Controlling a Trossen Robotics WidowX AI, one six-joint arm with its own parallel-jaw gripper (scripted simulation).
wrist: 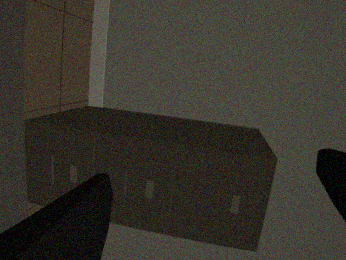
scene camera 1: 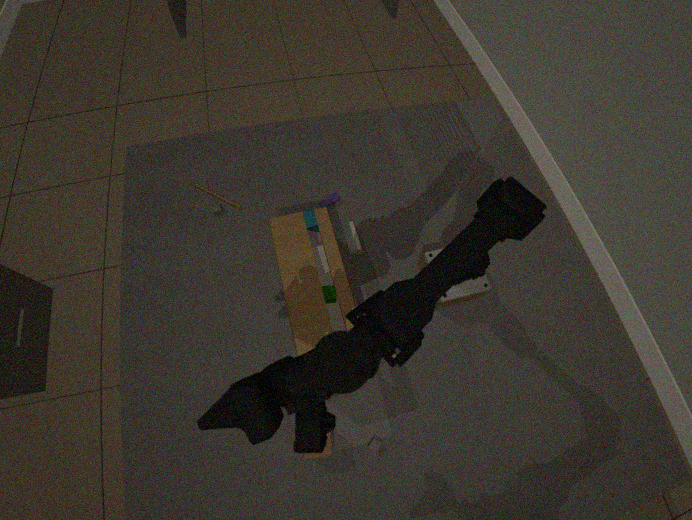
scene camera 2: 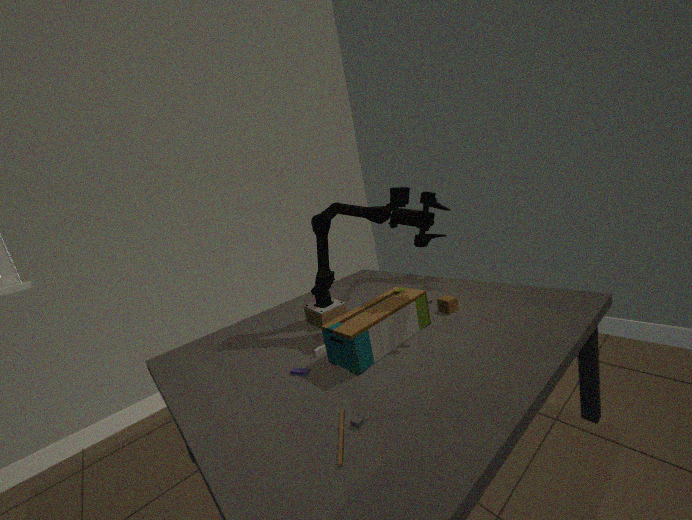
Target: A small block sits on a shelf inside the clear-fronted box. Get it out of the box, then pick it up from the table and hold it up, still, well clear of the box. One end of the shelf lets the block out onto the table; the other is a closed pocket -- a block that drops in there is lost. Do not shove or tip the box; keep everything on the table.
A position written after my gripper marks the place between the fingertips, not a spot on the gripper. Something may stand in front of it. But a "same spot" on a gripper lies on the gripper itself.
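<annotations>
My gripper shows in the wrist view (215,173), and scene camera 1 and scene camera 2 show my gripper too. I see that my gripper (scene camera 1: 223,414) and my gripper (scene camera 2: 440,205) are the same spot.
</annotations>
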